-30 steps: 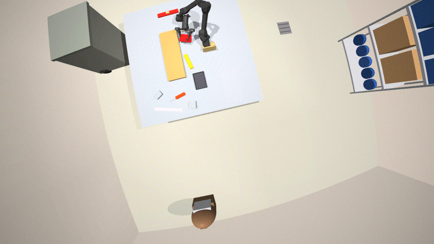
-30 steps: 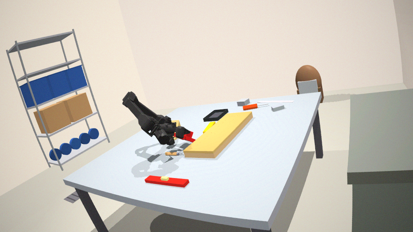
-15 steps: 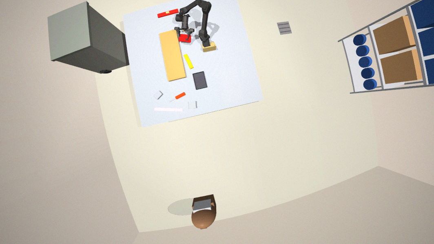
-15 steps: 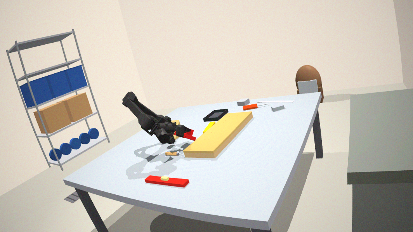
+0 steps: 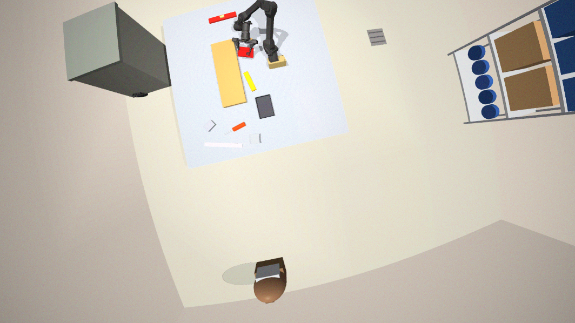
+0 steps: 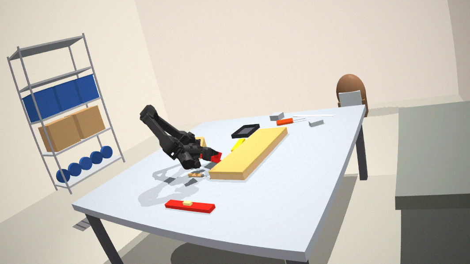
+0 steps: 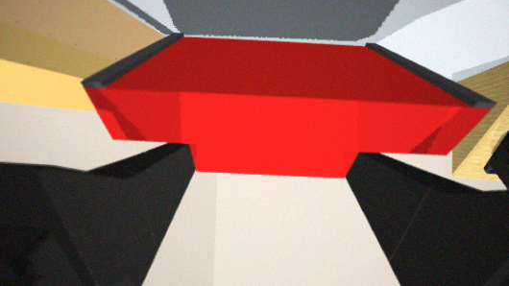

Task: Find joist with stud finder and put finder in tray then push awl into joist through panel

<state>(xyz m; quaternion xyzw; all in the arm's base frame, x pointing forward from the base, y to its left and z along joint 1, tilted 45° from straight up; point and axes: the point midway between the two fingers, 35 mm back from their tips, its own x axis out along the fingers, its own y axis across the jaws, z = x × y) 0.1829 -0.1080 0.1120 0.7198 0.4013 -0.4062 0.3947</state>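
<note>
The red stud finder lies 1 cm to the left of my gripper tip, 1 cm below it and 1 cm behind it. Also, from my gripper tip: awl (13 cm to the right, 6 cm below, 2 cm behind); yellow block (21 cm to the left, 6 cm below, 3 cm ahead); red level (40 cm to the right, 9 cm ahead, 5 cm below).
</note>
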